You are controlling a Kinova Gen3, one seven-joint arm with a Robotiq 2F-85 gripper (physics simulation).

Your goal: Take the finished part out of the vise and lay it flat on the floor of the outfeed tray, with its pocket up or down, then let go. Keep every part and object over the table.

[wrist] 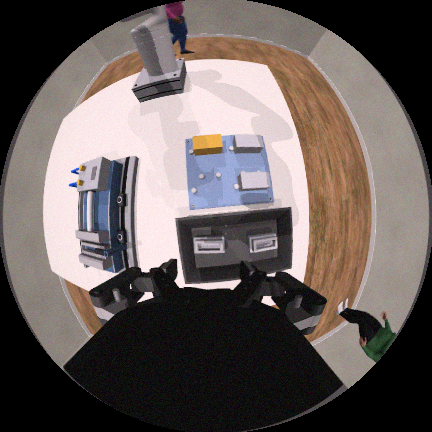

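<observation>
My gripper is open, with no part between its fingers, and shows above the near side of the dark outfeed tray. A light grey part lies flat in the left half of the tray with its pocket up, apart from the fingers. A second grey part lies in the right half, also pocket up. The blue and grey vise stands at the left. No finished part shows between its jaws, though the gap is small in this view.
A blue plate with small pegs lies beyond the tray. It bears an orange block and two grey blocks. The robot base stands at the far side of the white table. Two people stand off the table.
</observation>
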